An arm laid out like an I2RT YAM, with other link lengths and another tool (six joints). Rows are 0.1 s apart.
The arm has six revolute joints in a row. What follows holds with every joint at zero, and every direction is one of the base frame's.
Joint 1 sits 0.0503 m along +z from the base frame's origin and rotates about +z.
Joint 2 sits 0.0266 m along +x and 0.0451 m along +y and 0.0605 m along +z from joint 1 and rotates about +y.
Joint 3 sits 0.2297 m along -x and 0.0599 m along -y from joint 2 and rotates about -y.
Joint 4 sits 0.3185 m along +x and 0.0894 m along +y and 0.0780 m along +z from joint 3 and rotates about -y.
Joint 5 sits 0.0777 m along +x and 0.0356 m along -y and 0.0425 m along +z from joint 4 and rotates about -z.
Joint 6 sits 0.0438 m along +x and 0.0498 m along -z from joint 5 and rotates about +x.
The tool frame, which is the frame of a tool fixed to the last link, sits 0.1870 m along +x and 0.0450 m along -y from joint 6; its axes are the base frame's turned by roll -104.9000, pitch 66.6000 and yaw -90.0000 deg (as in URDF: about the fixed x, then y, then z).
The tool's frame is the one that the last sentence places.
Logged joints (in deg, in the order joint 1, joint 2, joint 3, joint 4, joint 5, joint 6), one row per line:
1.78, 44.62, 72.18, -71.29, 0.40, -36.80
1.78, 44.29, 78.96, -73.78, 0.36, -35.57
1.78, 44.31, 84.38, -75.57, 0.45, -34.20
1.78, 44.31, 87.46, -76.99, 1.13, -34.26
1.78, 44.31, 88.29, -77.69, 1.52, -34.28
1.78, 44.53, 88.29, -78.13, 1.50, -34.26
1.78, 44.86, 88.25, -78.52, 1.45, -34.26
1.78, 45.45, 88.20, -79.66, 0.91, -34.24
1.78, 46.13, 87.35, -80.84, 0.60, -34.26
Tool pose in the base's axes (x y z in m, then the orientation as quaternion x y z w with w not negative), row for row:
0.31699, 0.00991, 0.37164, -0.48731, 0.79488, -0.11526, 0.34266
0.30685, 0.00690, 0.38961, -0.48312, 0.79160, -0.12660, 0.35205
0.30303, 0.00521, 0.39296, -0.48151, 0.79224, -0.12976, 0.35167
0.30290, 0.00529, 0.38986, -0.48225, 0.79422, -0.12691, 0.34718
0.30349, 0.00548, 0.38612, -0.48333, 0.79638, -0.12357, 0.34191
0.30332, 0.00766, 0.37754, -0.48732, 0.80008, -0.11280, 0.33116
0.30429, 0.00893, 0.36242, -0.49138, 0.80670, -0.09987, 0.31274
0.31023, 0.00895, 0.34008, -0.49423, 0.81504, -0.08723, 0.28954
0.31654, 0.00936, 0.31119, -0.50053, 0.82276, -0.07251, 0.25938
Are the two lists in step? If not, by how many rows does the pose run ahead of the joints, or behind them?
The pose runs 2 rows ahead of the joints: the pose in row i belongs to the joints in row i + 2.
